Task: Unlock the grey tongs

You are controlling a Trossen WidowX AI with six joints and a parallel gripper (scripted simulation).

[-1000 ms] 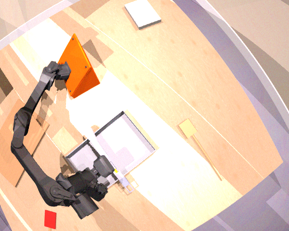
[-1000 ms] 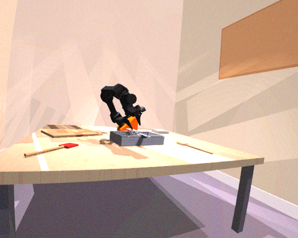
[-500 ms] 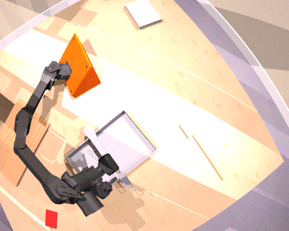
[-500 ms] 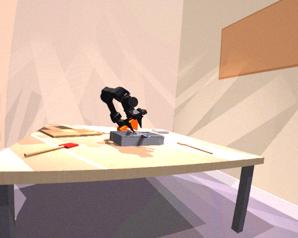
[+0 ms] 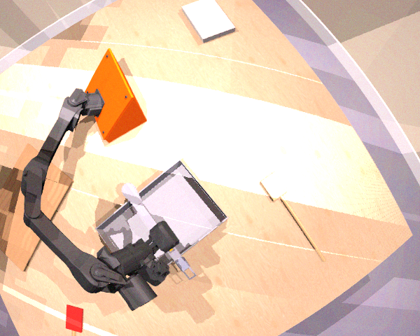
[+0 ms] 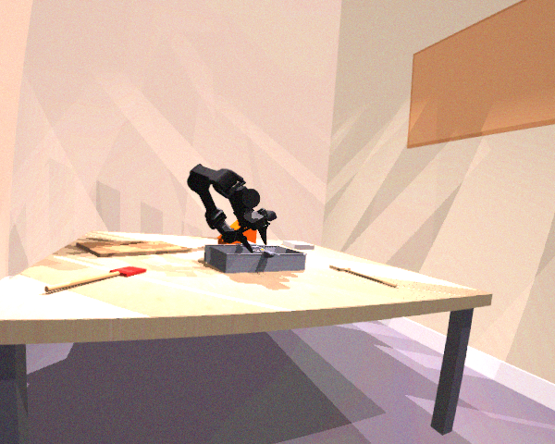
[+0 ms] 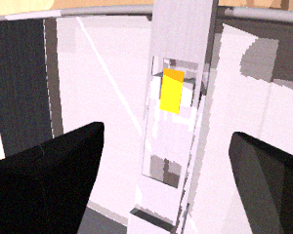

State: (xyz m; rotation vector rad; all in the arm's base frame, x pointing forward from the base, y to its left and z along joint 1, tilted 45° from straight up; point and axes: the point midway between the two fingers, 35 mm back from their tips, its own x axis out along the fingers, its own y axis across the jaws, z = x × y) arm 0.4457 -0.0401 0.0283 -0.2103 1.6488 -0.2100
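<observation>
Now: gripper tip 2 cm short of the yellow lock piece. From my gripper tip the other things lie so: grey roasting tin (5 cm behind, 1 cm to the left, 4 cm below); then wooden board (34 cm behind, 38 cm to the right, 6 cm below); then red-headed spatula (11 cm ahead, 45 cm to the right, 6 cm below).
</observation>
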